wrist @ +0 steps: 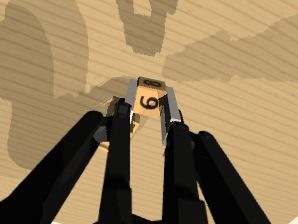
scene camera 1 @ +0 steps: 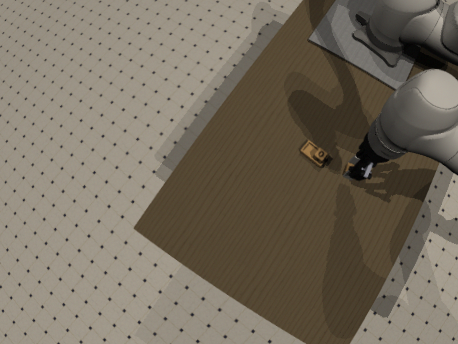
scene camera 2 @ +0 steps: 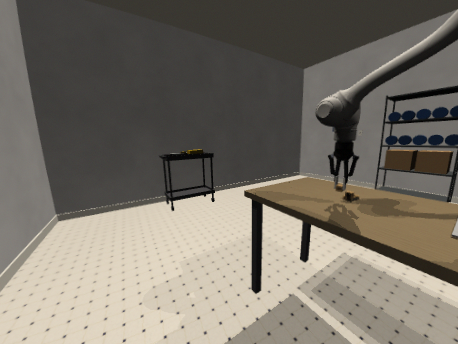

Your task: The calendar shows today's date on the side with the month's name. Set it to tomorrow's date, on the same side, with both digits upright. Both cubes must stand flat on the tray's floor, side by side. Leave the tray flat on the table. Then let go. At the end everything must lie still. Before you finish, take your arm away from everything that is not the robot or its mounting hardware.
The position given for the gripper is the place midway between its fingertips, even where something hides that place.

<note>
In view: the gripper (scene camera 2: 339, 188).
The gripper also shows in the wrist view (wrist: 149, 94).
</note>
